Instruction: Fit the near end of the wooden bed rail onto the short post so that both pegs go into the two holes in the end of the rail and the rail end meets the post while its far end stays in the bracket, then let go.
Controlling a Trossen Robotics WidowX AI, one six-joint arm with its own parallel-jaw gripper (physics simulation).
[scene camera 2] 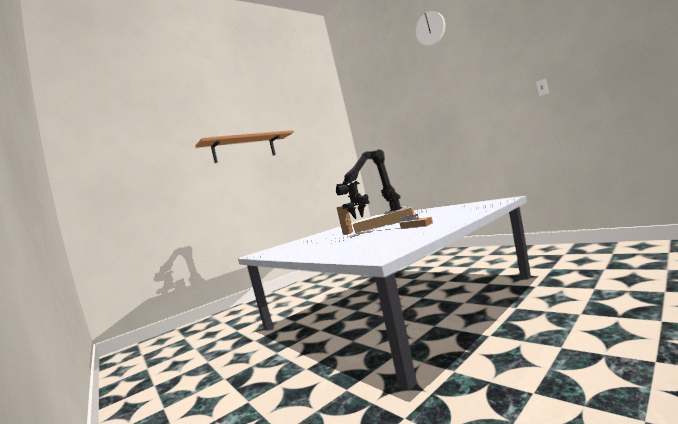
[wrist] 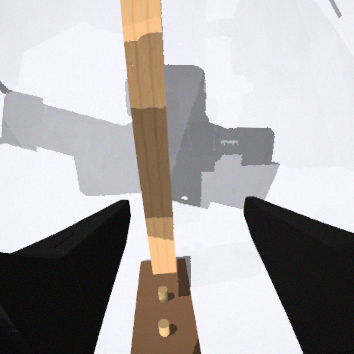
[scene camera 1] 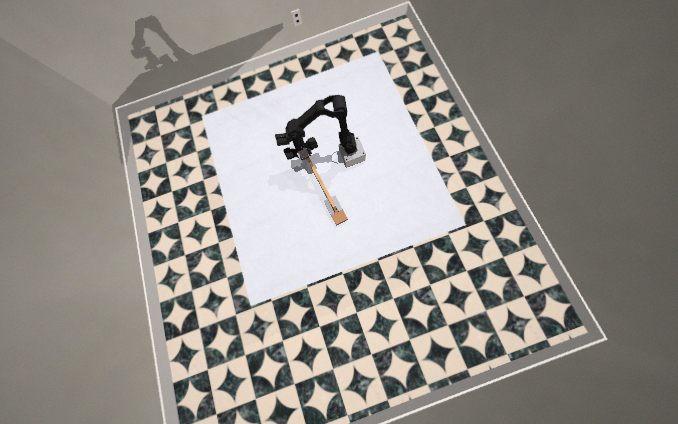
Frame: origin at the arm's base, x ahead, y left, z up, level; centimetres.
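Seen in the pictures: gripper, fingertip midpoint: (scene camera 2: 359, 218) (wrist: 187, 206); arm's base, link origin: (scene camera 2: 396, 209) (scene camera 1: 350, 148).
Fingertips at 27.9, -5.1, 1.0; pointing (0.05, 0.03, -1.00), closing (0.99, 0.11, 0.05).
Note:
Offsets run from my fingertips to a thing's middle, as dx, dy, dz. "spot": to the spot under its first point. Level surfaces: height alone.
The wooden rail {-3.8, +14.6, -3.8} (scene camera 1: 324, 186) (scene camera 2: 382, 220) (wrist: 150, 125) runs from the short post to the far block. The post {spot: +2.2, -11.5, +0.0} (scene camera 2: 344, 220) (wrist: 145, 315) stands upright. Two pegs, one peg {spot: -0.5, -10.2, -3.3} (wrist: 162, 294) and another peg (wrist: 164, 328), stick out uncovered from its face. The rail's near end is close to the post's lower part in the wrist view; its holes do not show. The far end lies at a brown block {-7.1, +36.3, -7.2} (scene camera 1: 340, 217) (scene camera 2: 416, 223); the bracket's hold is too small to tell. My gripper (scene camera 1: 302, 151) (scene camera 2: 358, 216) (wrist: 187, 206) is open and empty, just above the near end, with the rail left of its middle.
The white table {dz -8.9} (scene camera 1: 390, 200) (scene camera 2: 320, 255) carries everything. The arm's base (scene camera 1: 353, 155) stands beside the rail. A wall shelf (scene camera 2: 245, 138) and a clock (scene camera 2: 430, 28) are far behind the table.

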